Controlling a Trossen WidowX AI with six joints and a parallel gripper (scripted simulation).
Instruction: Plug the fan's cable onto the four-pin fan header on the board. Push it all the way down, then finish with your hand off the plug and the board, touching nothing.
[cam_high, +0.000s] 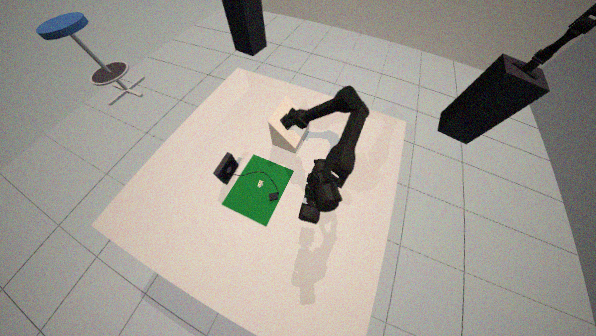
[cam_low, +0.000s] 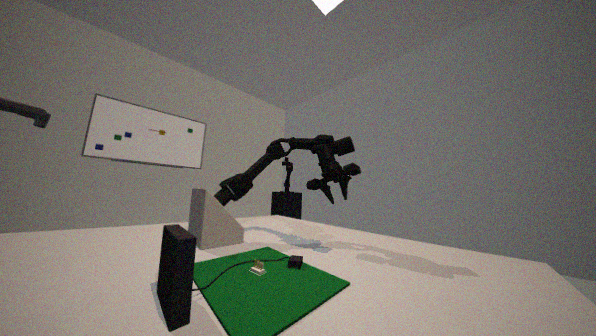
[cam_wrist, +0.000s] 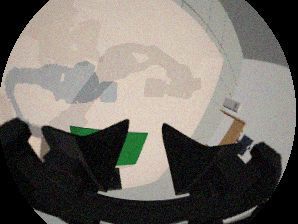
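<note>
My gripper tip is now 170 mm to the left of the black plug and 150 mm above it. Round my gripper tip: pale four-pin header 20 mm behind, 270 mm to the right, 160 mm below; black fan 20 mm ahead, 430 mm to the right, 100 mm below; green board 270 mm to the right, 180 mm below.
</note>
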